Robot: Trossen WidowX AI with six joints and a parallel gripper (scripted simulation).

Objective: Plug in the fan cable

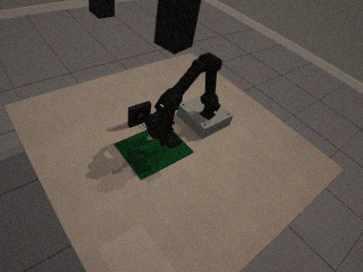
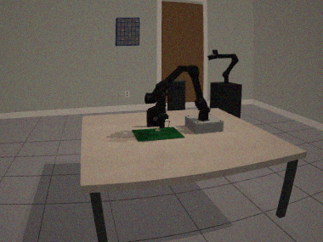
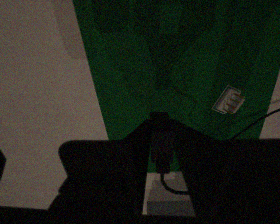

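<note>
My gripper tip is 10 mm below the dark plug and 10 mm past it. From my gripper tip the other things lie so: pale four-pin fan header (100 mm to the right, 60 mm below, 20 mm behind); then green board (80 mm below, 40 mm to the right, 10 mm ahead); then black fan (210 mm to the right, 60 mm behind).
</note>
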